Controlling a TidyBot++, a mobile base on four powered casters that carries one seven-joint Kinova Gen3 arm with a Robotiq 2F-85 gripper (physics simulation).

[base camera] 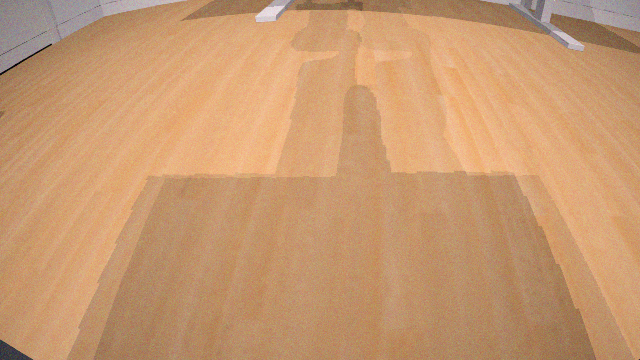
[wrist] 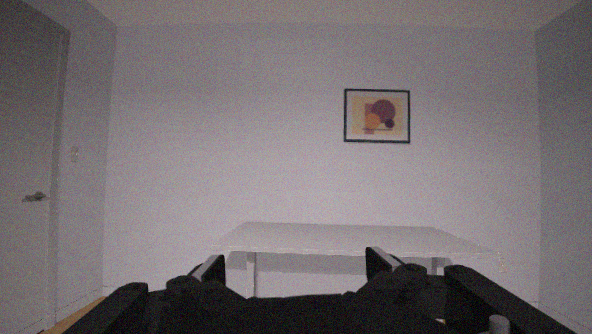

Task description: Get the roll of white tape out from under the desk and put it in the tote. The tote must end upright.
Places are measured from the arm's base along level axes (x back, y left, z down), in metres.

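Where they show: gripper, fingertip midpoint: [wrist: 296,267].
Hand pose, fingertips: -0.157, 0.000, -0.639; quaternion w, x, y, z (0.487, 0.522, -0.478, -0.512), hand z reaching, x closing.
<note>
After its pixels a point has its place, as x, y, z.
The white desk [wrist: 350,239] {-1.555, -0.413, -0.323} stands against the far wall, low in the wrist view. In the base camera view its left foot [base camera: 274,11] and right foot [base camera: 557,33] show at the top edge, with shaded floor between them. The roll of white tape and the tote do not show in either view. My gripper [wrist: 296,267] {-0.157, 0.000, -0.639} is open, with no object between its fingers. It points toward the far wall from in front of the desk, and its fingers hide part of the desk's front edge and legs.
A wooden floor [base camera: 200,125] {-0.661, 0.251, 0.396} runs from the base to the desk, with the robot's shadow across it. A door [wrist: 30,150] {-1.584, 1.617, -0.816} with a lever handle is at the left. A framed picture [wrist: 377,116] {-2.045, -0.754, -1.215} hangs above the desk. White walls close both sides.
</note>
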